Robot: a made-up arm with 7 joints.
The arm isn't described. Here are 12 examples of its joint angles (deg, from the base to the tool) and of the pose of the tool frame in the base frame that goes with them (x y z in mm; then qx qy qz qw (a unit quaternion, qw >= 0)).
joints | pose
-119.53 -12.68 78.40 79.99 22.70 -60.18 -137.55 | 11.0 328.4 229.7 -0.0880 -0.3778 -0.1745 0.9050
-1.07 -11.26 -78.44 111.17 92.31 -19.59 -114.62 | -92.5 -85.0 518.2 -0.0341 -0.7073 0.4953 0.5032
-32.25 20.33 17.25 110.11 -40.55 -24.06 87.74 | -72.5 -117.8 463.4 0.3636 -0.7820 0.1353 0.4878
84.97 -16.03 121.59 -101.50 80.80 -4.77 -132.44 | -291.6 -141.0 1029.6 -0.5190 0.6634 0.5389 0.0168
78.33 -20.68 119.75 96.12 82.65 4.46 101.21 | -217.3 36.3 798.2 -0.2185 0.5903 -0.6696 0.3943
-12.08 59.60 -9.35 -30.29 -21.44 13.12 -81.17 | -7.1 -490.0 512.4 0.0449 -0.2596 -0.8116 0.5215
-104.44 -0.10 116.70 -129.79 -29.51 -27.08 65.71 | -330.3 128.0 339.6 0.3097 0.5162 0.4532 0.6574
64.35 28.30 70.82 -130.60 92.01 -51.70 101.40 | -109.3 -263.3 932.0 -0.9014 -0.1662 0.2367 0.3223
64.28 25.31 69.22 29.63 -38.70 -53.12 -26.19 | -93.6 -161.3 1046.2 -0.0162 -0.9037 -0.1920 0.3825
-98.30 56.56 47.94 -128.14 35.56 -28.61 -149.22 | -270.6 103.9 124.1 0.0998 -0.2976 0.8630 0.3959
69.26 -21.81 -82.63 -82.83 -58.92 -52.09 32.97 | 24.2 -157.8 768.5 0.0718 -0.2836 -0.8126 0.5041
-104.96 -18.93 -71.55 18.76 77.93 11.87 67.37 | -128.1 14.8 278.2 -0.8266 0.0067 -0.4781 0.2968
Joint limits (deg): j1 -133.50..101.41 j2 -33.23..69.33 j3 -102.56..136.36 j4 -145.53..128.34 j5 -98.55..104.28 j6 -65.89..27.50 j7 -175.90..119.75
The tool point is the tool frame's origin. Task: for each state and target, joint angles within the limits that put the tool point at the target. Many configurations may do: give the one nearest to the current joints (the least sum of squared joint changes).
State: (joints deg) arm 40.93 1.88 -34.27 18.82 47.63 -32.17 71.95
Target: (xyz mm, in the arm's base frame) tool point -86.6 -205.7 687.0
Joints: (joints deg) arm 31.58 5.80 -32.91 18.29 46.51 -40.71 70.91
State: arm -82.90 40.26 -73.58 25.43 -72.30 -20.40 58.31
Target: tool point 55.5 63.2 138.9
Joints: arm -100.27 47.30 -64.18 15.67 -78.74 -34.47 86.97
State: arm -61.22 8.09 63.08 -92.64 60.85 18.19 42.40
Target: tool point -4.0 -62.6 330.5
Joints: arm -57.93 57.44 78.68 -89.64 58.95 3.20 35.78
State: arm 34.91 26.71 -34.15 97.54 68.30 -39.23 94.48
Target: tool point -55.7 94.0 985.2
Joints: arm 75.01 32.90 -25.74 114.82 87.83 -42.61 87.88
